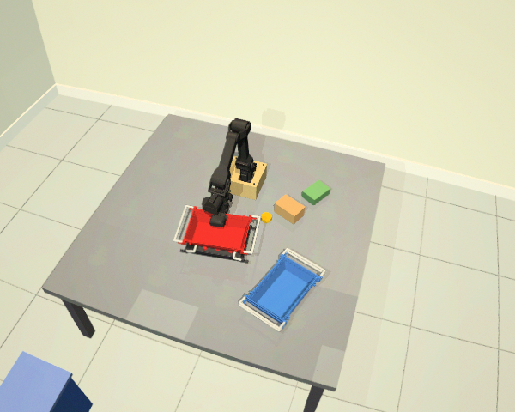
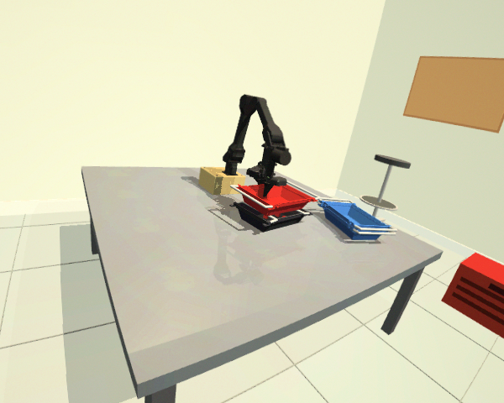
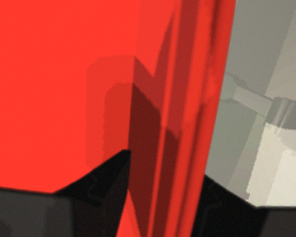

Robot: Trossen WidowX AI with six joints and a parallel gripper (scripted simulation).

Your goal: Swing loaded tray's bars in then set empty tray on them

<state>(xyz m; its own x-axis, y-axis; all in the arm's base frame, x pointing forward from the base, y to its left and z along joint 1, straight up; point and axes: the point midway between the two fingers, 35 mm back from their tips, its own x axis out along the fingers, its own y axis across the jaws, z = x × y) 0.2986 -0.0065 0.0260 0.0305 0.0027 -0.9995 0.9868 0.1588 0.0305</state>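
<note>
The red tray lies 7 cm ahead of my gripper tip, 3 cm above it and 1 cm to the left of it. Also, from my gripper tip: orange block: 25 cm to the left, 23 cm behind, 5 cm below; then green block: 39 cm behind, 34 cm to the left, 6 cm below; then yellow disc: 16 cm to the left, 16 cm behind, 8 cm below.
</note>
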